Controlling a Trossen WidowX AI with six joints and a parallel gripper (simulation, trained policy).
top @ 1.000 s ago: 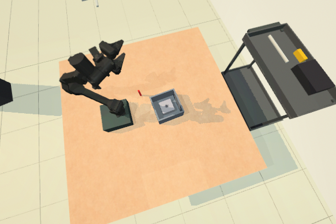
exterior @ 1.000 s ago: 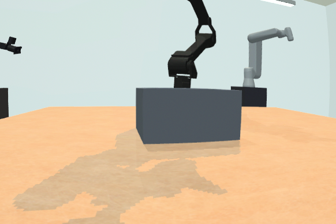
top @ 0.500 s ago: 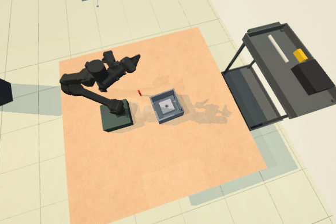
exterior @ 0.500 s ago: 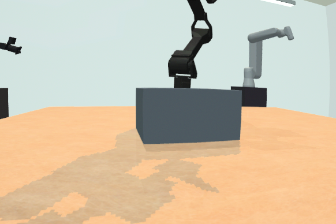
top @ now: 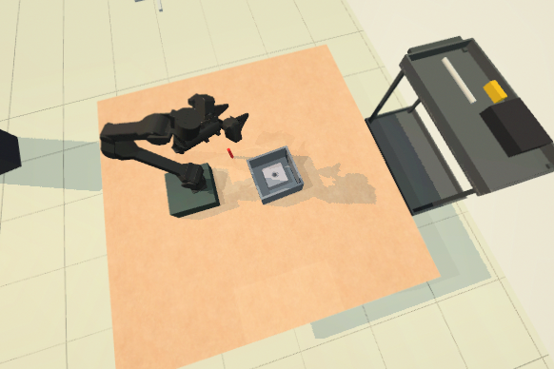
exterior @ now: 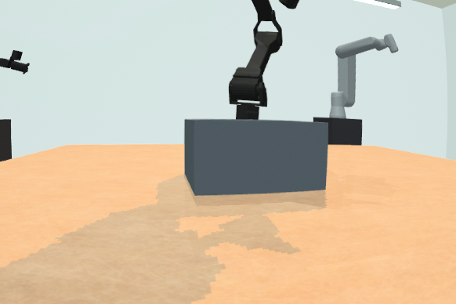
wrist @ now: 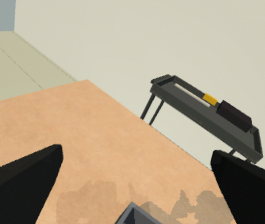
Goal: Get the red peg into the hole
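The red peg lies 360 mm below my gripper tip, 80 mm behind it and 60 mm to the left of it. From my gripper tip the other things lie so: grey box (370 mm below, 130 mm to the right, 60 mm ahead); light plate (350 mm below, 130 mm to the right, 60 mm ahead).
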